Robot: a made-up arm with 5 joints.
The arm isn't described. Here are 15 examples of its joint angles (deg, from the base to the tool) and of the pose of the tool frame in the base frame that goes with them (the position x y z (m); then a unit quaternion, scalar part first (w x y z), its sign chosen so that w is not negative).
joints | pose
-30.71 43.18 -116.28 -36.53 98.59 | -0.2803 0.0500 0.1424 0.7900 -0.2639 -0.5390 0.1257
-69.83 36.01 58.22 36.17 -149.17 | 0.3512 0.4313 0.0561 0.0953 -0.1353 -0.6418 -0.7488
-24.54 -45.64 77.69 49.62 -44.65 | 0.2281 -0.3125 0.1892 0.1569 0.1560 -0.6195 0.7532
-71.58 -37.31 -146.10 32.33 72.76 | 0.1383 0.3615 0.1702 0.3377 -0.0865 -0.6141 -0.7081
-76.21 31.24 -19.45 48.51 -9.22 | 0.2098 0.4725 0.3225 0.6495 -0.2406 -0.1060 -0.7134
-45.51 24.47 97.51 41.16 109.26 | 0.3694 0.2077 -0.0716 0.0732 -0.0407 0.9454 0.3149
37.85 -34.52 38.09 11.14 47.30 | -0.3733 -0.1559 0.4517 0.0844 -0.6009 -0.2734 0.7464
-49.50 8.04 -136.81 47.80 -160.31 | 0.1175 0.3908 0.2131 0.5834 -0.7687 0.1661 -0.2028
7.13 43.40 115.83 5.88 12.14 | 0.2512 -0.1852 -0.1665 0.1745 0.1356 -0.9298 0.2943
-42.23 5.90 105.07 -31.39 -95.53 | 0.3622 -0.3390 0.0789 0.5128 0.4553 -0.2651 0.6778
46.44 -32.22 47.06 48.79 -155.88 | -0.2511 -0.2881 0.2614 0.8471 0.5209 0.0721 0.0762
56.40 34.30 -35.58 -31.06 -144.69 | 0.0389 0.1079 0.5860 0.8563 -0.3589 0.3521 0.1179
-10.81 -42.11 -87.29 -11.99 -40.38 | 0.1383 0.3357 0.2894 0.2110 -0.3858 0.7242 0.5312
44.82 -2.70 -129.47 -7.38 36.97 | 0.2233 0.2092 0.0229 0.1119 -0.4345 -0.5762 -0.6831
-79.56 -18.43 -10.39 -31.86 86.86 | 0.0296 -0.0872 0.6173 0.9649 0.1871 0.1297 -0.1311
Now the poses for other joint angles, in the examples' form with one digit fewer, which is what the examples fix.
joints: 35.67 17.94 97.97 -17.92 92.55
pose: -0.179 -0.407 0.039 0.213 0.783 0.518 -0.269
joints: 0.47 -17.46 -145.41 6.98 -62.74
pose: 0.222 0.185 -0.019 0.059 -0.385 0.911 0.131
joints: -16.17 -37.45 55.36 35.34 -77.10
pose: 0.128 -0.382 0.304 0.520 0.167 -0.294 0.784
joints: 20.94 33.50 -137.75 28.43 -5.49
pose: 0.200 0.296 0.090 0.107 0.094 -0.778 -0.613
